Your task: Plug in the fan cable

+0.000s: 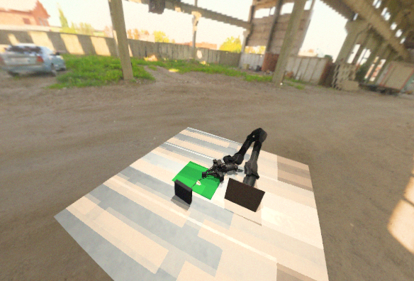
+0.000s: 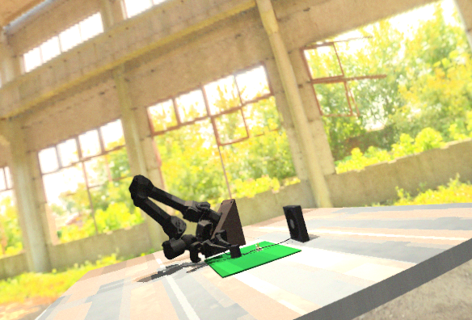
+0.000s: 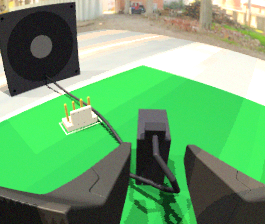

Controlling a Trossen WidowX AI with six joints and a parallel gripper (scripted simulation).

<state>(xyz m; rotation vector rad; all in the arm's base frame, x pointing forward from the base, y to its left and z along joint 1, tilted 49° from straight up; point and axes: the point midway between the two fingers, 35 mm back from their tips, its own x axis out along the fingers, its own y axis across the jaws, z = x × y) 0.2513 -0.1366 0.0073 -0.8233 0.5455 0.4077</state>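
Now: gripper tip 10 mm short of the dark plug, 10 mm to the right of it and 20 mm above it. The rest, counted from my gripper tip: black fan 60 mm ahead, 220 mm to the left, 20 mm above; then green board 40 mm ahead, 40 mm to the left, 50 mm below.
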